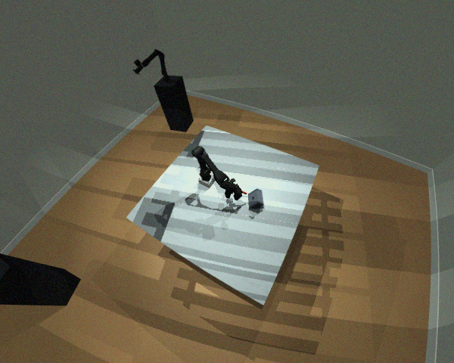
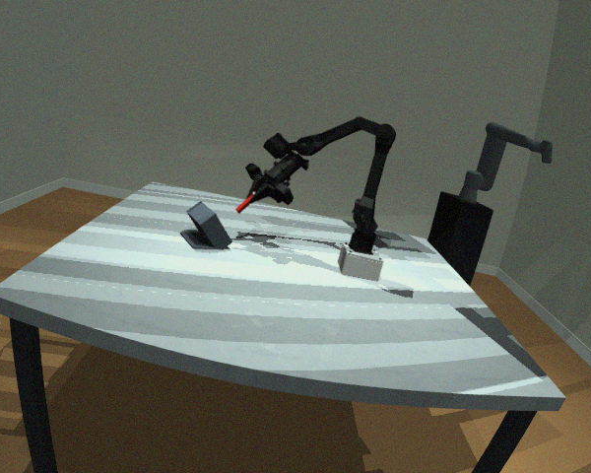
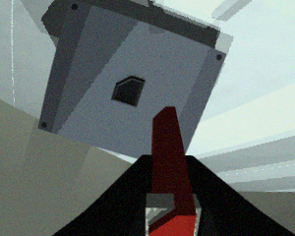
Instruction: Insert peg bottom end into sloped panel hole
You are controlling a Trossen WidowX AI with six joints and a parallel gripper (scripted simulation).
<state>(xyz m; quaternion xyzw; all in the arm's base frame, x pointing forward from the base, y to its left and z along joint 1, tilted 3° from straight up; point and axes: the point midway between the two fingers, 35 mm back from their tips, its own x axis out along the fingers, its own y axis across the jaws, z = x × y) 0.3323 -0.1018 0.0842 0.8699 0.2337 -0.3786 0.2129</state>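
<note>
Right now my gripper tip is 11 cm short of the grey sloped panel, 9 cm above it and 2 cm to the right of it. Round my gripper tip: red square-sided peg: 1 cm behind, 1 cm above.
</note>
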